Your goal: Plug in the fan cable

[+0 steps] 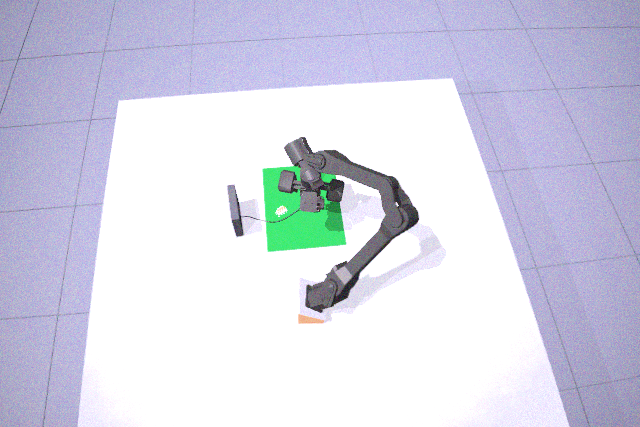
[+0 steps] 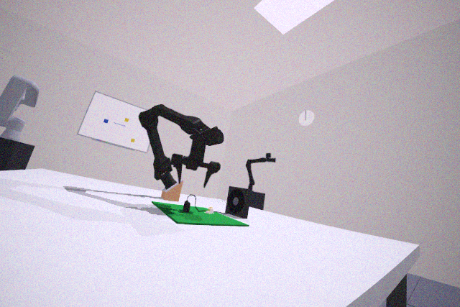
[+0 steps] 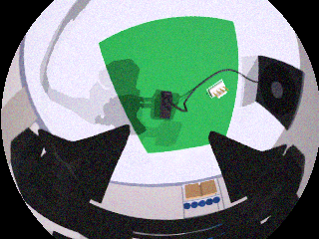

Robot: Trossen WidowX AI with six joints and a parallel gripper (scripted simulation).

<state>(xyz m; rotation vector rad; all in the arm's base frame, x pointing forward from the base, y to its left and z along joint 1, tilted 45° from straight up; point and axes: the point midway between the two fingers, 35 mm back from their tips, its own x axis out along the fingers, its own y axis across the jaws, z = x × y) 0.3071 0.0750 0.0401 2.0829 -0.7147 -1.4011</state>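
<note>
Right now the dark plug is 1 cm ahead of my gripper tip and 7 cm below it. Also, from my gripper tip: black fan 5 cm behind, 22 cm to the left, 4 cm below; then four-pin header 2 cm behind, 10 cm to the left, 9 cm below; then green board 1 cm ahead, 3 cm to the left, 11 cm below.
</note>
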